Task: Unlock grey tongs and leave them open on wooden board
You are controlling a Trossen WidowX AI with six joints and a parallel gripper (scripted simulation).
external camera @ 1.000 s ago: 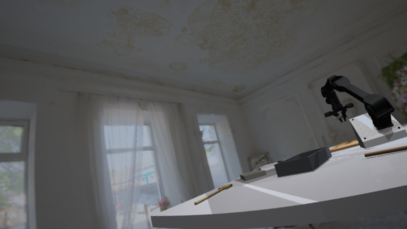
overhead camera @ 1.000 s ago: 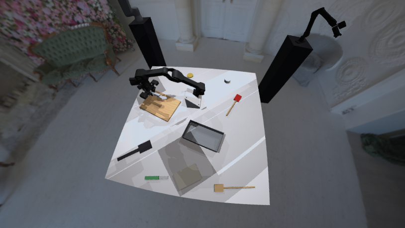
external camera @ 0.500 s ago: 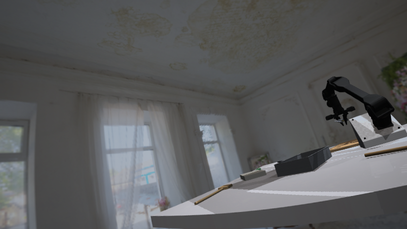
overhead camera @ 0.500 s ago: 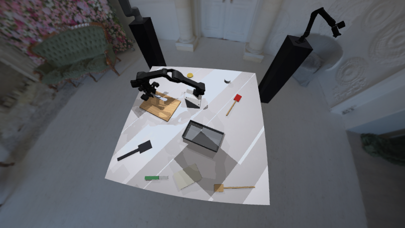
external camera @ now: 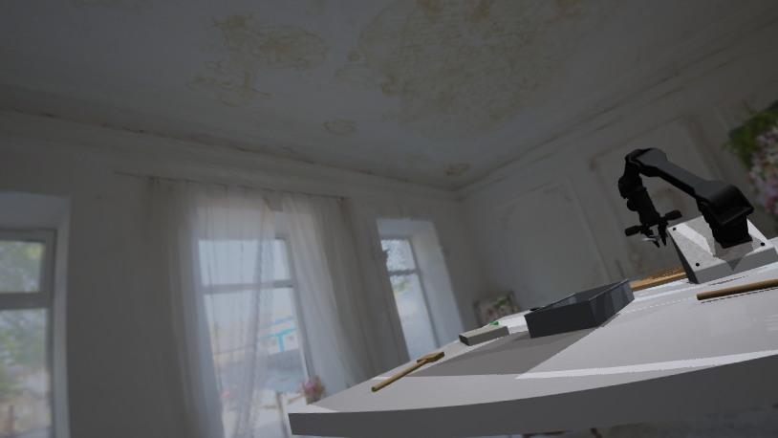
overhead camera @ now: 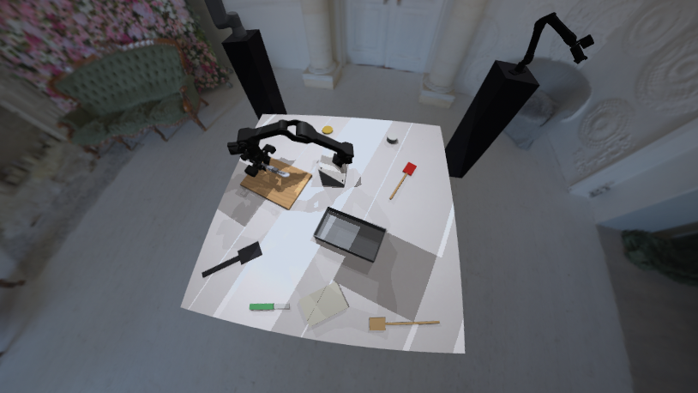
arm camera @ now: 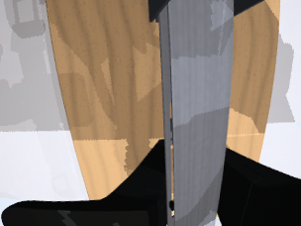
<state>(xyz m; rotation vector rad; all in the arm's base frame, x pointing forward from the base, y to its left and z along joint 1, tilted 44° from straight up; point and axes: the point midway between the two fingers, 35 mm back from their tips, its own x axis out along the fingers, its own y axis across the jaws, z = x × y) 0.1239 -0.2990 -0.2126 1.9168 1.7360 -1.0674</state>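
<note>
My gripper tip is 1 cm to the right of the wooden board and 10 cm above it. Round my gripper tip: yellow disc 42 cm behind, 24 cm to the left, 10 cm below; then black spatula 47 cm ahead, 5 cm to the right, 10 cm below; then roasting tin 26 cm ahead, 48 cm to the left, 8 cm below.
</note>
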